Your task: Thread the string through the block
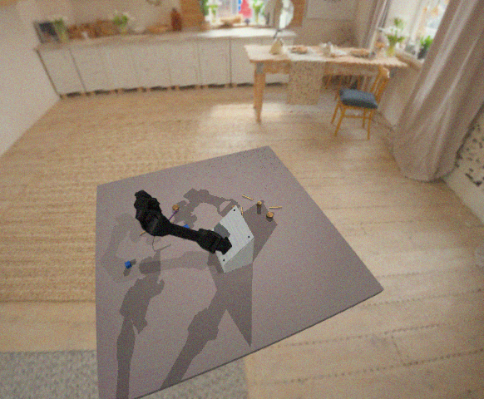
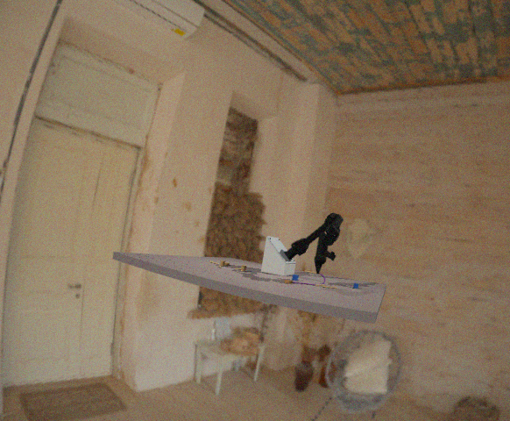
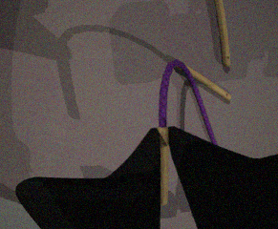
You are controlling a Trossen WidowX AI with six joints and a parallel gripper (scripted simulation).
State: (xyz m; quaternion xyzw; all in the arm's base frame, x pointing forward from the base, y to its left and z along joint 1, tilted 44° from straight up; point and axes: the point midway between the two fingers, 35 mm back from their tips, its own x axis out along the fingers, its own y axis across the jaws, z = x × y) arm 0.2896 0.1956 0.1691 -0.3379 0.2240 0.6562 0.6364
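Now: gripper tip 3 cm past the blue cube, 13 cm to the left of it and 4 cm above it. Round my gripper tip: round wooden button (16 cm ahead, 11 cm to the right, 5 cm below); then thin wooden stick (2 cm to the right).
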